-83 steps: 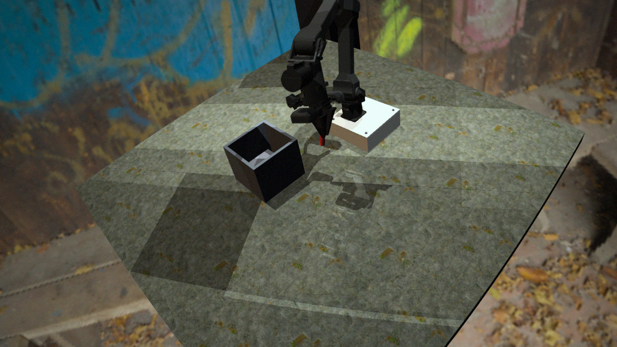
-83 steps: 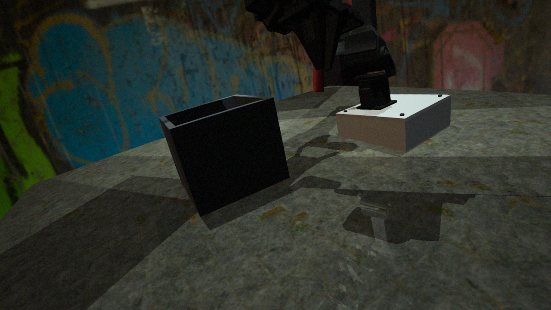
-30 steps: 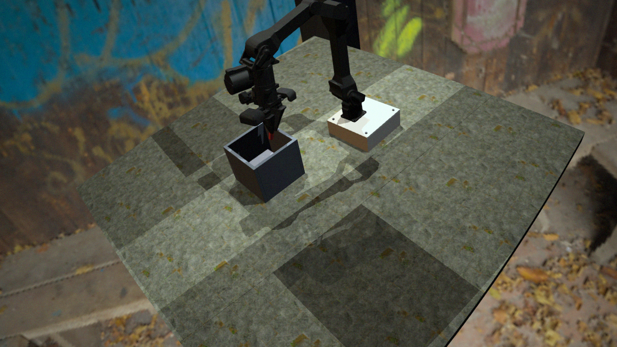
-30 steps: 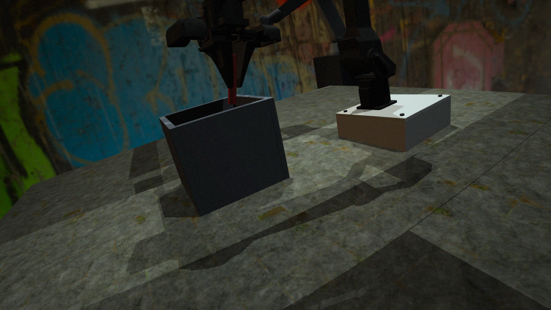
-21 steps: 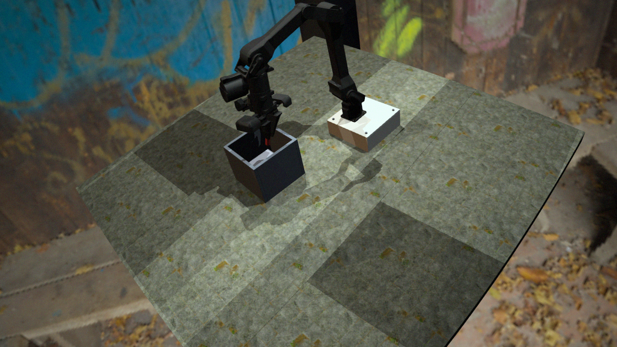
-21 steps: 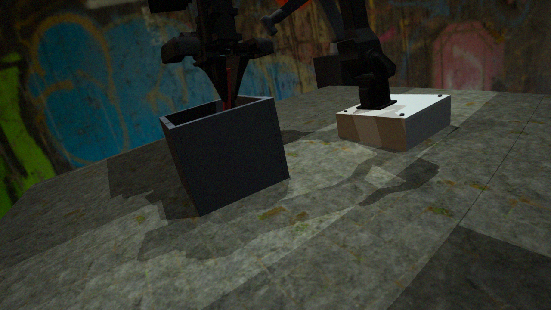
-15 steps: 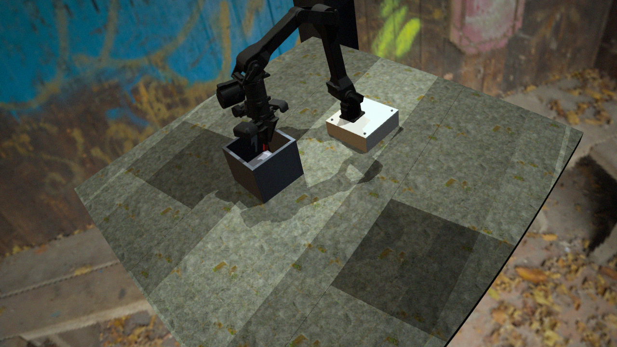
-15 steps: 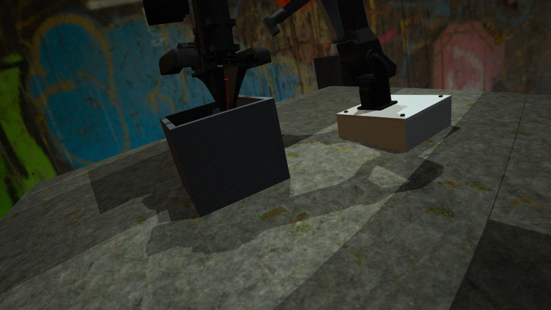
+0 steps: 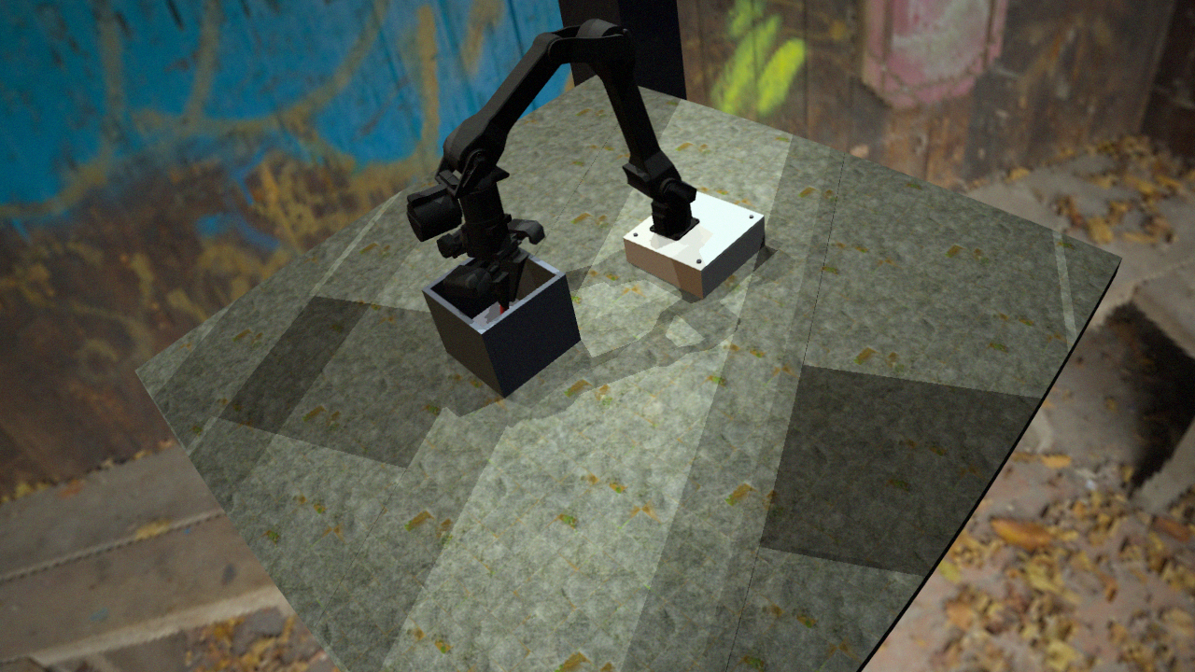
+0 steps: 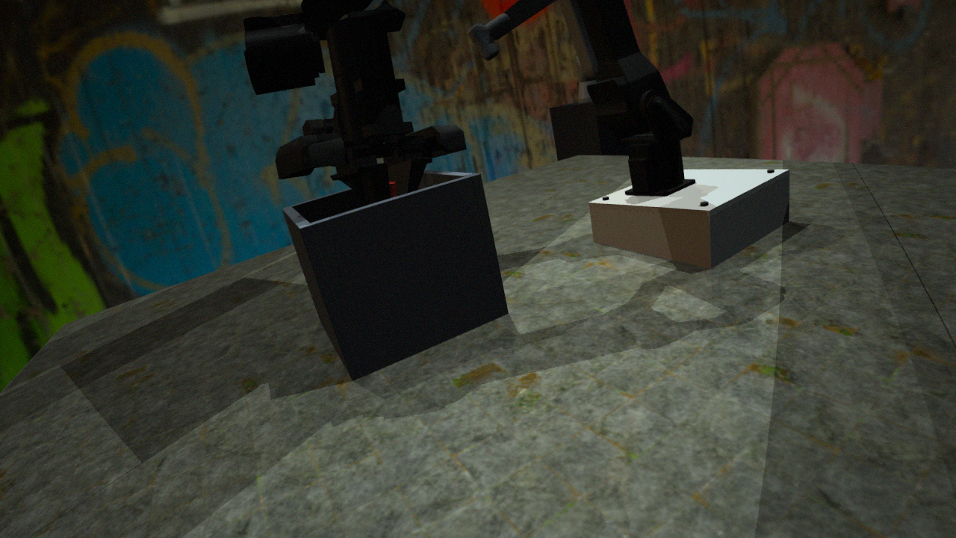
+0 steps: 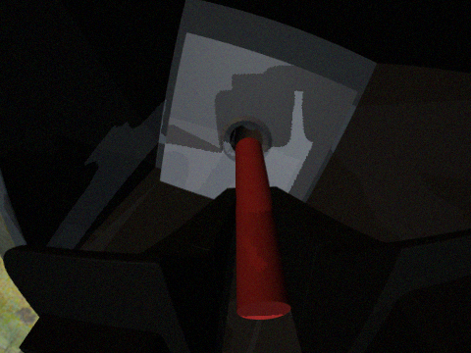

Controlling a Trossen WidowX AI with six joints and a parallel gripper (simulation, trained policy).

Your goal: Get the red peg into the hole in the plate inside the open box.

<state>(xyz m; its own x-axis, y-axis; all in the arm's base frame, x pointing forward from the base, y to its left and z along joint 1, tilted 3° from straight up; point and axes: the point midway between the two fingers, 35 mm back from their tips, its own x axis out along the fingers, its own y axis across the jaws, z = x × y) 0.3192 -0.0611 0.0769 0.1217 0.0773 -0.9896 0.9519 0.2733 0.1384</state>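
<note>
The red peg is 1 cm to the right of my gripper tip and 1 cm above it. Round my gripper tip: grey plate (1 cm ahead, 1 cm to the right, 5 cm below).
</note>
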